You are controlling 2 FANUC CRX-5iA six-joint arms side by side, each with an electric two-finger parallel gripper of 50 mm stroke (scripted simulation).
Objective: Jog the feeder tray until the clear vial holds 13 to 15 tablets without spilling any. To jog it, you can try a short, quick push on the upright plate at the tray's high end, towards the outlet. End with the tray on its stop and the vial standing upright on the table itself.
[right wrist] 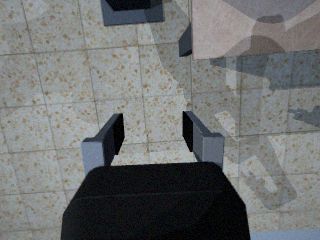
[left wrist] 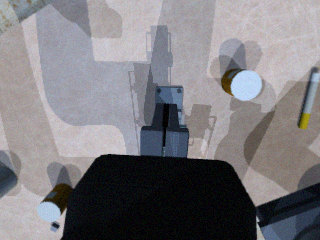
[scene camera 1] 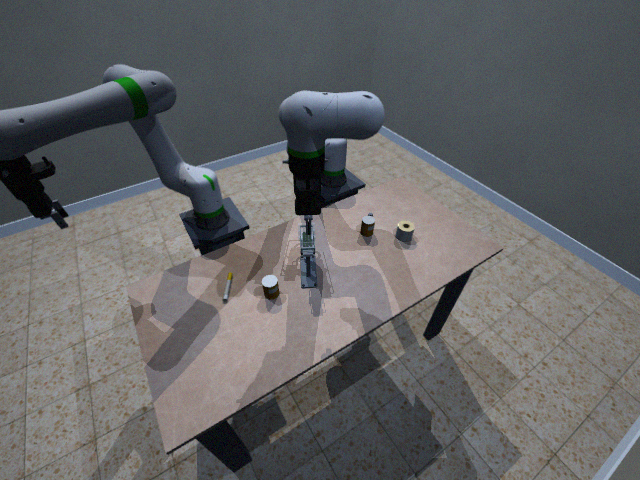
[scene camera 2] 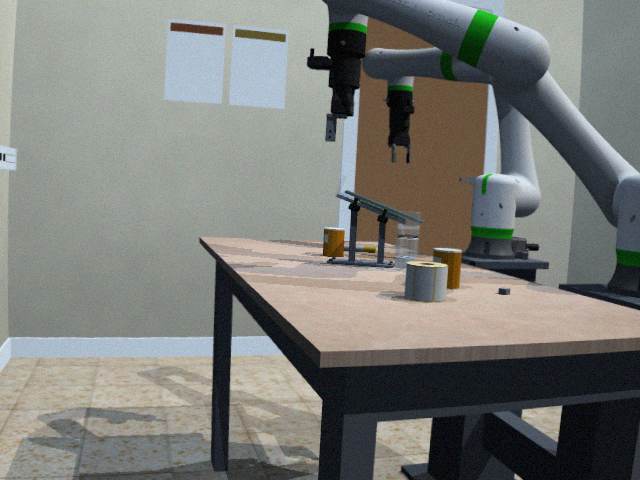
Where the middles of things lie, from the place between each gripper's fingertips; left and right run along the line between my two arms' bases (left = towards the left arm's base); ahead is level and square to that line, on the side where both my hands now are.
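Labels:
Left hand (scene camera 2: 330,141): 49 cm to the right of the label roll (scene camera 2: 425,281), 28 cm above it and 5 cm past it.
My right hand (scene camera 1: 65,222) is 115 cm to the right of the label roll, 27 cm above it and 40 cm short of it.

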